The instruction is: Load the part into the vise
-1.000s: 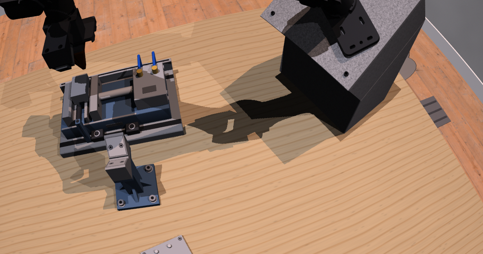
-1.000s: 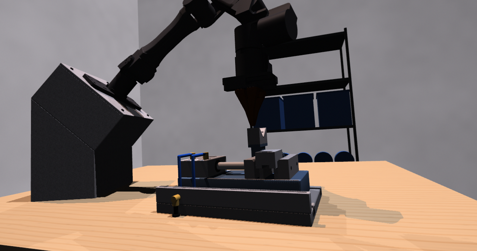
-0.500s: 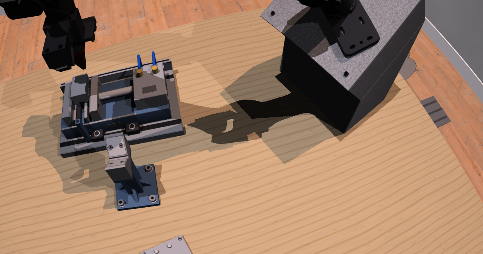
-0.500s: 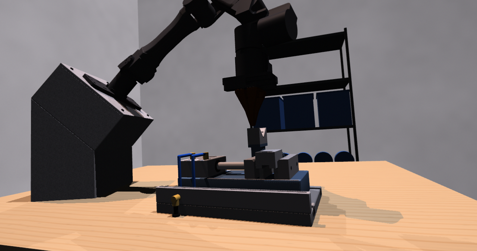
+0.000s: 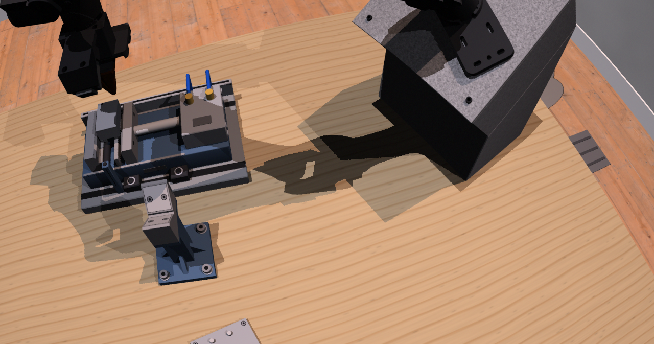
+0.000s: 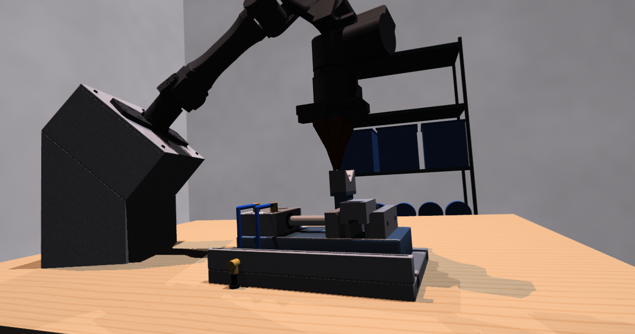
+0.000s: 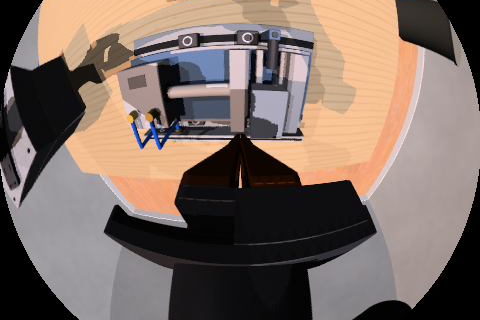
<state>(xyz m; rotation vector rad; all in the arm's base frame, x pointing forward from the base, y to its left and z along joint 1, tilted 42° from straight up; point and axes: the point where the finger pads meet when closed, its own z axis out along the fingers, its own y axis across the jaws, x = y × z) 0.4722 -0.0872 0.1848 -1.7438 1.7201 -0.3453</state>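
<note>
Now: the grey part 8 cm below my hand and 3 cm ahead of it. The rest, counted from my hand: moving jaw: 9 cm below, 2 cm to the left; cylinder rod: 9 cm below, 6 cm behind, 1 cm to the left; work stop rod: 8 cm below, 7 cm to the left, 3 cm ahead.
</note>
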